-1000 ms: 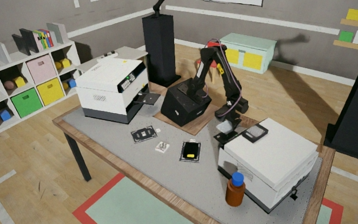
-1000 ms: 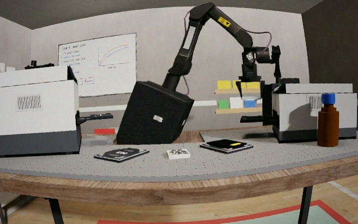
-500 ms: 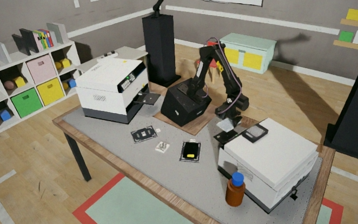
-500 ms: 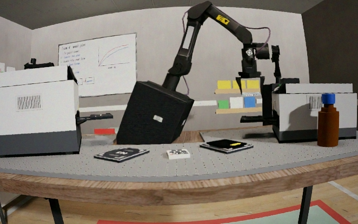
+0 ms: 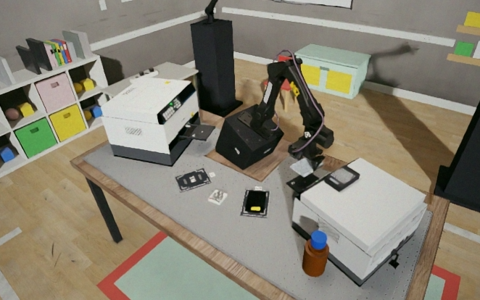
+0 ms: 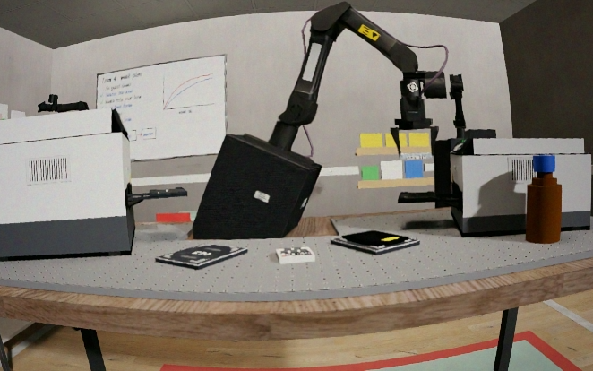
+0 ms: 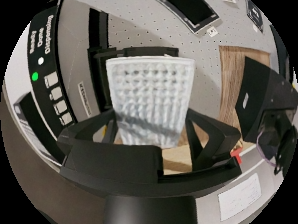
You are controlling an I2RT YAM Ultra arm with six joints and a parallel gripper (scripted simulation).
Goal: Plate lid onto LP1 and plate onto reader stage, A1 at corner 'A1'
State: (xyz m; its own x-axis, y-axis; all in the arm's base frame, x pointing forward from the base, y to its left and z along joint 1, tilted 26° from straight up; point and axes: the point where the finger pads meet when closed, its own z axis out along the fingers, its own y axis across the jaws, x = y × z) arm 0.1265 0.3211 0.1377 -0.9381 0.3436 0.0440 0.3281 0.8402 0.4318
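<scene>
The black lid lies 170 mm ahead of my hand, 160 mm to the right of it and 170 mm below it. Also, from my hand: white well plate: right at my hand; capped bottle: 340 mm ahead, 200 mm to the left, 70 mm below.
</scene>
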